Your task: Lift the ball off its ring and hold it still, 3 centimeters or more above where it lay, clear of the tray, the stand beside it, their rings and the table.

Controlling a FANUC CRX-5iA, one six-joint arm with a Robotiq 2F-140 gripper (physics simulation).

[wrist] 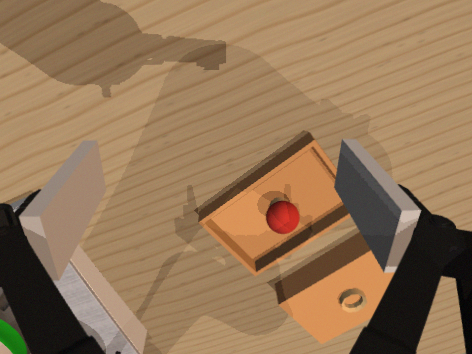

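Seen in the pictures: gripper, between the fingertips: (221,165); arm's base, origin of its link: (8,312).
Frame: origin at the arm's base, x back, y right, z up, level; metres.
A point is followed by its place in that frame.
A red ball (283,217) @[x -0.452, y -0.056, z 0.006 m] rests in the orange tray (235,204) @[x -0.391, y -0.064, z -0.042 m], on its ring, which shows a little behind the ball. My gripper (221,165) @[x -0.424, y -0.246, z 0.211 m] is open and empty. Its two pads stand wide apart above the table, and the ball lies between them in the view, nearer the right pad and lower down. The right pad covers the tray's right corner. Beside the tray, at the lower right, is the orange stand (321,320) @[x -0.470, y 0.164, z 0.000 m], with a pale ring (352,300) @[x -0.524, y 0.135, z 0.000 m] on its top. The right finger hides part of the stand.
A metal plate (95,295) @[x -0.151, y 0.006, z -0.002 m] with a pale side wall (112,302) @[x -0.155, y 0.045, z -0.022 m] lies at the lower left, partly behind the left finger. A green curved thing (12,337) shows at the lower left edge. The wooden table (280,30) @[x -0.503, y -0.272, z -0.046 m] carries shadows of the arm.
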